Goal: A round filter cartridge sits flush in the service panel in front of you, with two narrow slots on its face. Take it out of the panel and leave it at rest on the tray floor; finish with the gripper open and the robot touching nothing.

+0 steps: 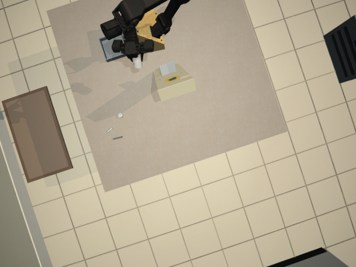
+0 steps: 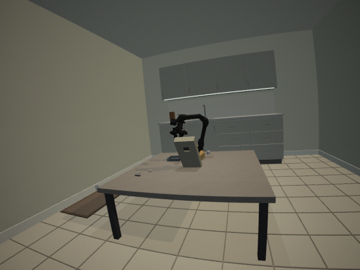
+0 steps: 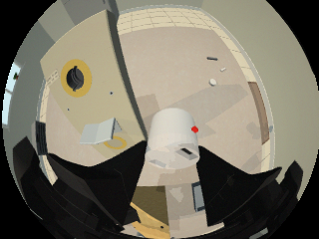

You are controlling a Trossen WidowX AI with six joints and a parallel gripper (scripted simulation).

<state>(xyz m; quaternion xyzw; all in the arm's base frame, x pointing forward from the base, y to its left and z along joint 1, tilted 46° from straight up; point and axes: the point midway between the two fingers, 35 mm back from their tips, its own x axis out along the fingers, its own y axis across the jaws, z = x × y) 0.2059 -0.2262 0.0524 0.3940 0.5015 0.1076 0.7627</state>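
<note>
The blue-grey tray lies 26 cm behind my gripper tip, 16 cm to the right of it and 26 cm below it. Also, from my gripper tip: cream service panel (9 cm ahead, 15 cm to the left, 11 cm below); then white pin (27 cm ahead, 32 cm to the right, 26 cm below); then filter cartridge (right at my gripper tip).
</note>
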